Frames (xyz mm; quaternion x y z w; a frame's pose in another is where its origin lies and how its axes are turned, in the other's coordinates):
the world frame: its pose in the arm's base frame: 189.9 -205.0 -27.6 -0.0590 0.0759 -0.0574 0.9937
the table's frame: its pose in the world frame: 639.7 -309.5 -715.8 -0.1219 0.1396 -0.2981 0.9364
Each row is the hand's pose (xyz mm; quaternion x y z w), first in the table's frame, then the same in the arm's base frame.
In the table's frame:
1: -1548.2 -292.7 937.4 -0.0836 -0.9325 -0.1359 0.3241
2: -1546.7 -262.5 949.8 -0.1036 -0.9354 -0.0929 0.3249
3: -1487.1 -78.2 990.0 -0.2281 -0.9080 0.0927 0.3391
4: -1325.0 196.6 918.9 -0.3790 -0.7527 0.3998 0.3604
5: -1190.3 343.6 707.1 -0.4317 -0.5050 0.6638 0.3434
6: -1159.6 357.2 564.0 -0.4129 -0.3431 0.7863 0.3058
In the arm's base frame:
1: -76.9 409.1 498.1 -0.4892 -0.7673 -0.0401 0.4126
2: -53.2 431.2 493.8 -0.4998 -0.7546 0.0027 0.4251
3: 108.0 523.5 425.9 -0.5674 -0.6483 0.1835 0.4733
4: 333.8 583.3 197.2 -0.5913 -0.3937 0.4516 0.5399
5: 401.9 546.3 -83.2 -0.4962 -0.1064 0.6571 0.5573
6: 360.0 505.0 -217.9 -0.3913 0.0479 0.7453 0.5377

